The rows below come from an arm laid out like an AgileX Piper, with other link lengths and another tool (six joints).
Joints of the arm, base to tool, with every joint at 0 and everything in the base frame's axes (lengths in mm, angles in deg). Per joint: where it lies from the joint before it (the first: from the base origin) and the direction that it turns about. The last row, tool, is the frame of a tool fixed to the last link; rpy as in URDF.
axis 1: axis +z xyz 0 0 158.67
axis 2: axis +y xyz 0 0 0
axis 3: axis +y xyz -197.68 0 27.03
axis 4: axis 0.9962 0 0.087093 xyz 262.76 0 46.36
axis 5: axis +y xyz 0 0 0
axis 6: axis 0.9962 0 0.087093 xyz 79.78 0 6.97
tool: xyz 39.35 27 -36.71 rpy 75.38 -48.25 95.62
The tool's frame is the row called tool.
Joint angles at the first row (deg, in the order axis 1, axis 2, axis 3, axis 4, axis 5, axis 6):
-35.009 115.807 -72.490 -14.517 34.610 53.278
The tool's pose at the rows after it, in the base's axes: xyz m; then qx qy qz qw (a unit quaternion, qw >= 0):
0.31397 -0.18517 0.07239 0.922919 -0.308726 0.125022 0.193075
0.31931 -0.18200 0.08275 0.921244 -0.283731 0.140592 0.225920
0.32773 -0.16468 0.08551 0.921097 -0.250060 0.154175 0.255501
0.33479 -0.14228 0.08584 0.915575 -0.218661 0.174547 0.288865
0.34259 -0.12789 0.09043 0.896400 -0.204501 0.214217 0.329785
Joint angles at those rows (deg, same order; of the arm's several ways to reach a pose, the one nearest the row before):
-34.584 113.557 -72.490 -17.749 34.611 55.550
-32.536 111.723 -72.428 -23.780 34.656 58.907
-28.231 110.301 -71.041 -31.178 34.454 64.727
-22.986 108.452 -68.191 -41.260 34.112 74.190
-18.544 106.487 -65.410 -54.967 34.018 88.144

